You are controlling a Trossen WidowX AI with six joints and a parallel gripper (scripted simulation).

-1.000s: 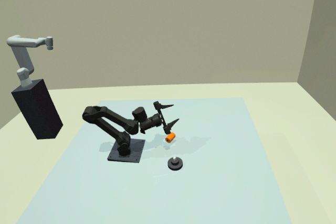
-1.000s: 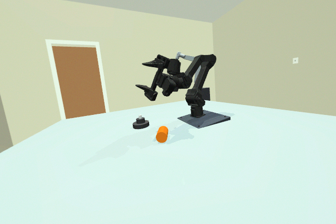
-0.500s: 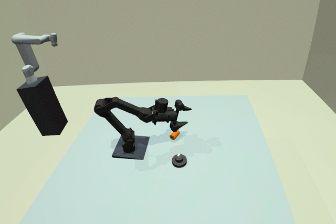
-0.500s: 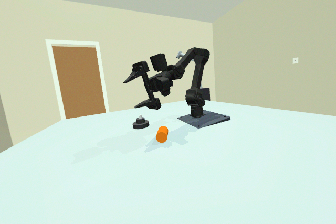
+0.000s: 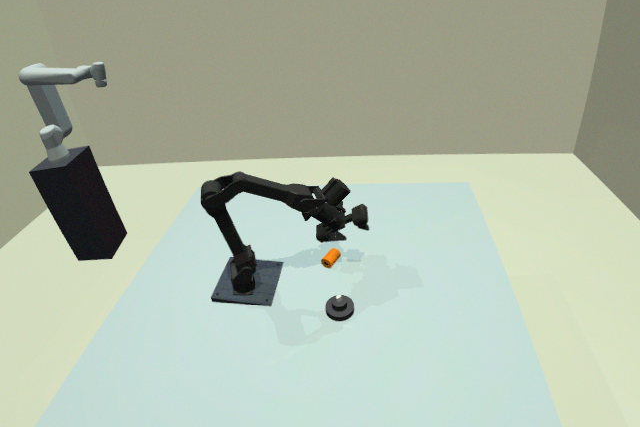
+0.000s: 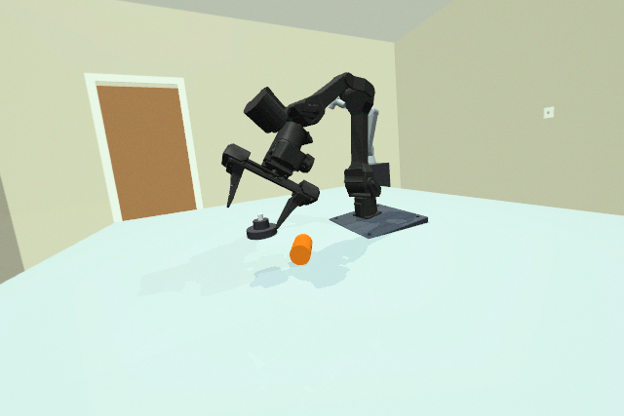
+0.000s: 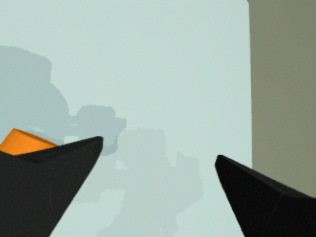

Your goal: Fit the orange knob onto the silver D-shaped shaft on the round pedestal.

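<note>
Right now my gripper tip is 80 mm past the orange knob and 90 mm above it. The rest, counted from my gripper tip: round pedestal: 80 mm behind, 210 mm to the right, 80 mm below.
</note>
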